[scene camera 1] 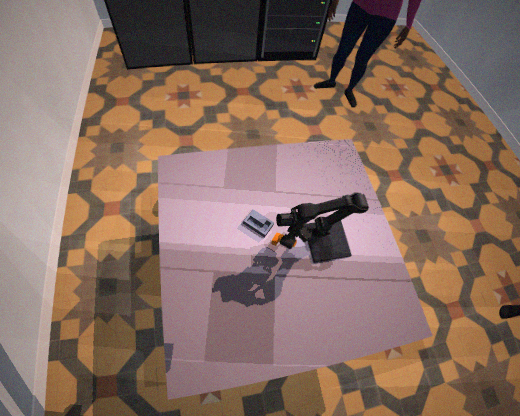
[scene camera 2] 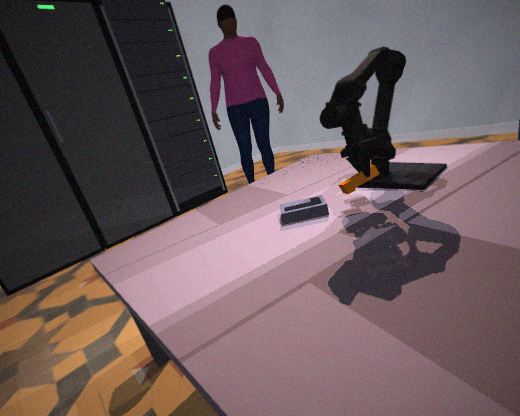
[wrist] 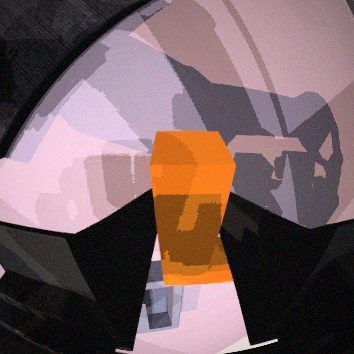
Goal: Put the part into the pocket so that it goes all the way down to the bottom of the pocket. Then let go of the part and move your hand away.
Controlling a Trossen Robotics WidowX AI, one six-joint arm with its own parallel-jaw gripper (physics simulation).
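Frame: origin at the arm's base, x up, y back, z right, level; millimetres.
Seen in the pictures: gripper, fingertip midpoint: [scene camera 2: 366, 177] [wrist: 186, 195]; arm's base, origin of the base link: [scene camera 1: 318, 231] [scene camera 2: 380, 174].
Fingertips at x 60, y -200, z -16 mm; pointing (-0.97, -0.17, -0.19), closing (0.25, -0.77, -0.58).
Offsets run from my fingertips to a thing's top centre. Level surfaces: height alone.
An orange, block-shaped part {dy -26, dx +32, dz +9 mm} [scene camera 1: 276, 239] [scene camera 2: 351, 184] [wrist: 192, 180] is held between the two black fingers of my gripper [scene camera 1: 287, 241] [scene camera 2: 373, 171] [wrist: 186, 195]. The part sticks out from the fingers toward the pocket block's side in scene camera 2 and looks slightly raised above the table. The grey block with the pocket {dy -92, dx -47, dz +175 mm} [scene camera 1: 249, 228] [scene camera 2: 305, 216] [wrist: 176, 305] lies flat on the table, apart from the part; its long narrow pocket faces up and looks empty. In the wrist view the block shows low between the fingers, partly hidden by the left finger and the part.
The arm's black base plate [scene camera 1: 332, 250] [scene camera 2: 425, 176] [wrist: 30, 55] lies close behind the gripper on the pink table {dx -83 mm} [scene camera 1: 200, 310] [scene camera 2: 280, 340]. The arm's shadow falls over the table beside the part. Dark cabinets [scene camera 1: 155, 35] [scene camera 2: 55, 125] and a standing person [scene camera 1: 367, 30] [scene camera 2: 242, 70] are beyond the table.
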